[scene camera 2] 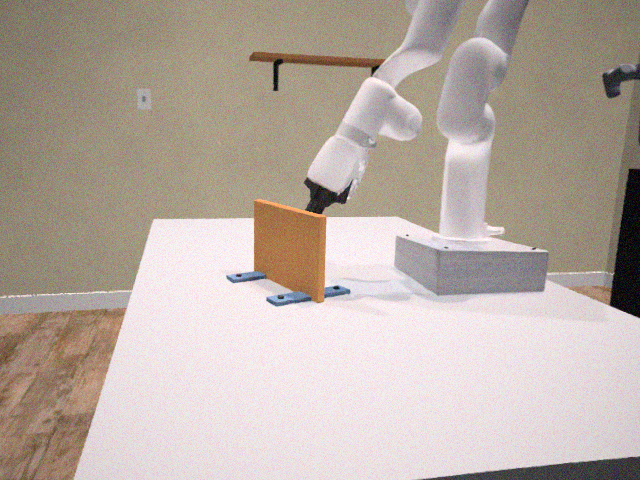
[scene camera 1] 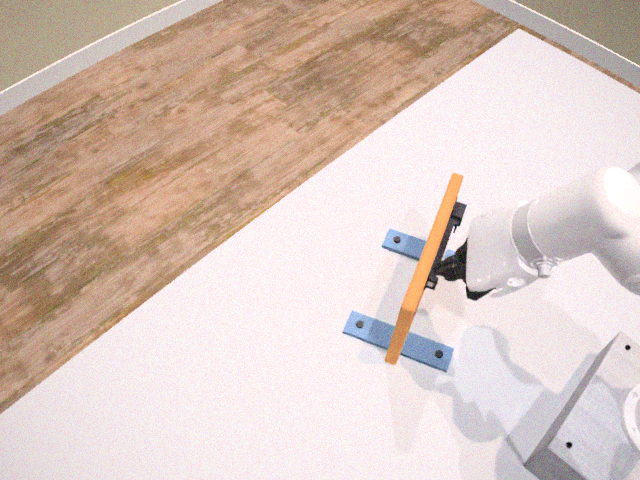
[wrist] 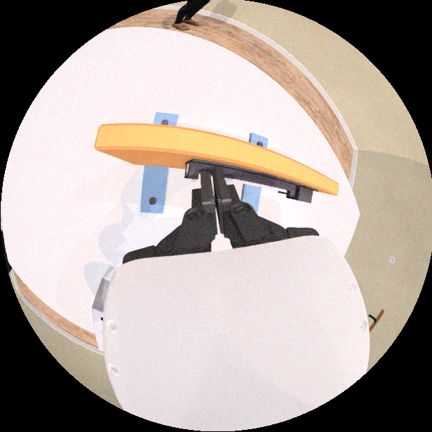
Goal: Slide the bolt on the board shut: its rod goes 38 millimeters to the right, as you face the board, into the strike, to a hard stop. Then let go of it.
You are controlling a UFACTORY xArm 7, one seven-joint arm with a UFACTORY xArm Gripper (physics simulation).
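Places are measured from the arm's base along level axes (x ahead, y left, z up), in metres.
Where they show: gripper, between the fingertips: (scene camera 1: 444, 271); arm's base, origin of its link: (scene camera 2: 460, 240).
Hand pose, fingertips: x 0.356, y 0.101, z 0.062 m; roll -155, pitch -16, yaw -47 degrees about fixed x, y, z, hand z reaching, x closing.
Things, the pixels of their top centre, and the offset from my fingertips. "spot": a spot on its surface instead. Level surfaces: height alone.
- orange board, centre of its top: (scene camera 1: 436, 234) (scene camera 2: 287, 207) dx +0.043, dy -0.021, dz +0.023 m
- black bolt assembly, centre of its top: (scene camera 1: 454, 237) dx +0.029, dy -0.050, dz +0.007 m
- dark block, a spot on its surface: (scene camera 1: 459, 212) spot: dx +0.060, dy -0.098, dz -0.002 m
- white table, height of its surface: dz -0.144 m
The orange board (scene camera 1: 431, 242) (scene camera 2: 289, 248) (wrist: 175, 137) stands upright. The black bolt assembly (scene camera 1: 445, 243) (wrist: 250, 175) runs along its robot-side face, with a dark block (scene camera 1: 459, 212) (wrist: 302, 194) near the right end in the wrist view. My gripper (scene camera 1: 439, 270) (wrist: 211, 186) is shut, its two fingers together with nothing held between them. The fingertips are close against the bolt assembly, near its left end in the wrist view. They cover part of it, so the rod's position and any contact cannot be told. In scene camera 2 the board hides the bolt and fingertips.
Blue feet (scene camera 1: 423, 345) (scene camera 2: 288, 298) (wrist: 154, 187) with dark screws hold the board on the white table (scene camera 1: 232, 361) (scene camera 2: 361, 387). The arm's grey base block (scene camera 1: 584, 413) (scene camera 2: 491, 271) stands on the robot side. A wall shelf (scene camera 2: 320, 59) is in the background.
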